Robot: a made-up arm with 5 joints.
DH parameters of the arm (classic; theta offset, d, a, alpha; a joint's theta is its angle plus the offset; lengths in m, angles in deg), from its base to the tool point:
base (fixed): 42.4 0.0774 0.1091 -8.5
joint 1: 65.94 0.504 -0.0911 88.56
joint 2: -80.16 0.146 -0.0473 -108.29
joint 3: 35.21 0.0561 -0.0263 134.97
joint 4: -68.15 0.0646 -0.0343 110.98
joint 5: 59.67 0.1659 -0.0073 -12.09
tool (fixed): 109.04 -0.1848 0 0
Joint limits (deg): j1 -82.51..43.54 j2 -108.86..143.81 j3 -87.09..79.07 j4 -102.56..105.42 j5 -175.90..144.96
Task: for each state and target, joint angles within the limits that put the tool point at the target. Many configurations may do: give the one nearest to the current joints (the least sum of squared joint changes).
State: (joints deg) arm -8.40 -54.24 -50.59 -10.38 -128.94
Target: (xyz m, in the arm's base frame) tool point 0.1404 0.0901 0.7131
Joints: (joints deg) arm -52.03 -32.37 -87.09 18.25 -119.97
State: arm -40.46 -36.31 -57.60 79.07 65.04
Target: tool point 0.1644 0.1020 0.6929
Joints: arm -21.62 -29.85 -87.09 99.31 31.85
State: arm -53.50 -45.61 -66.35 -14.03 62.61
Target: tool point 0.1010 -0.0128 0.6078
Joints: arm -80.48 -86.98 -87.09 -15.54 31.21
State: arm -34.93 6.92 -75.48 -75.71 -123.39
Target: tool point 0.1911 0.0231 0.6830
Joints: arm -38.76 4.55 -79.41 -71.92 -115.40
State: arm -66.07 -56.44 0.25 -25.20 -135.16
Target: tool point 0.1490 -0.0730 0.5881
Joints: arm -76.80 -47.46 -11.84 -11.58 -149.87
